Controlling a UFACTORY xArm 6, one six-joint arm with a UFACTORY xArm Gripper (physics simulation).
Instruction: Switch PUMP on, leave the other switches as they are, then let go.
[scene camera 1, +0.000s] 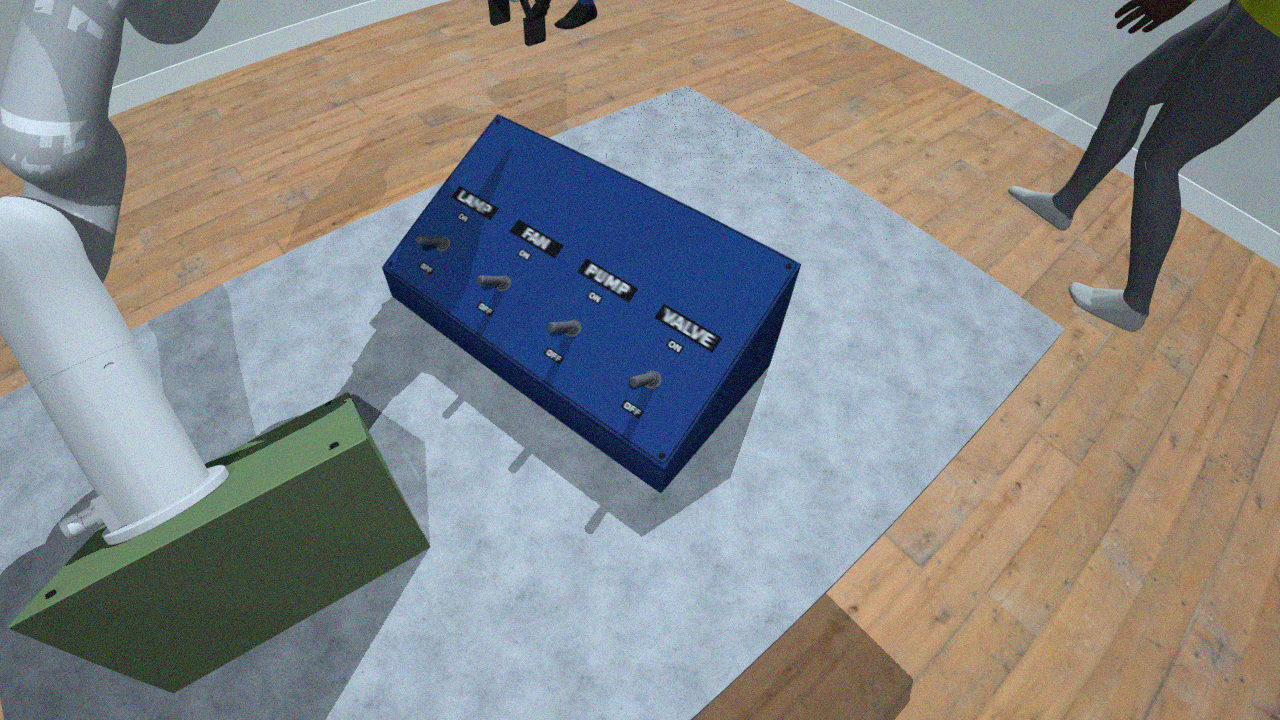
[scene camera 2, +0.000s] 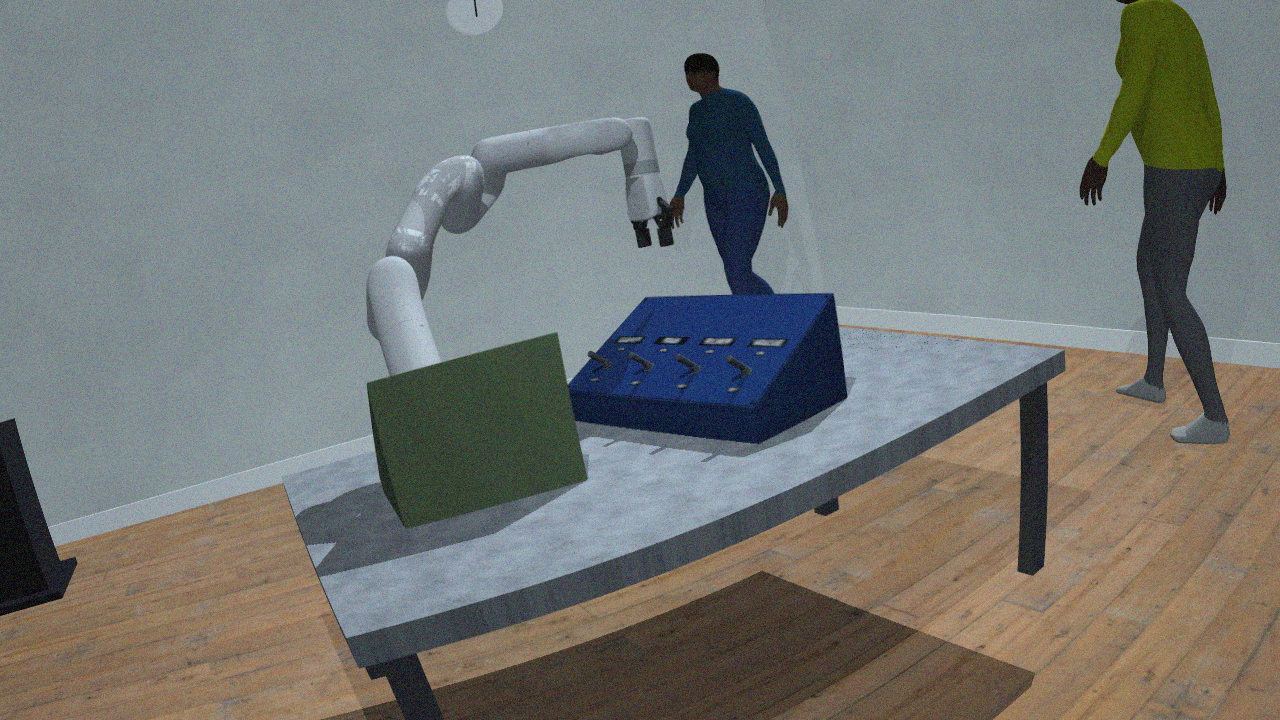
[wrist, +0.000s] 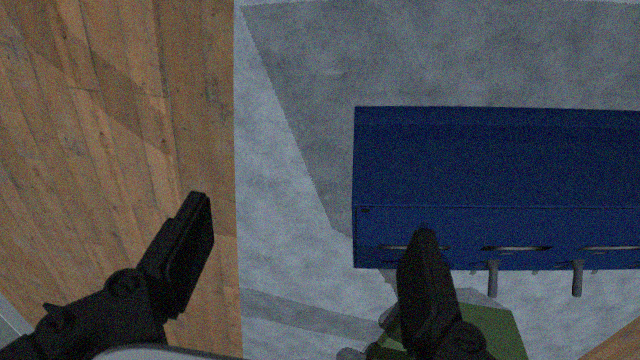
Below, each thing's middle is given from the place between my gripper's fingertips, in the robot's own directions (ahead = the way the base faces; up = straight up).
Labels:
I see the blue switch panel (scene camera 1: 653, 285) 130 mm behind my hand, 290 mm to the right of it and 200 mm below it.

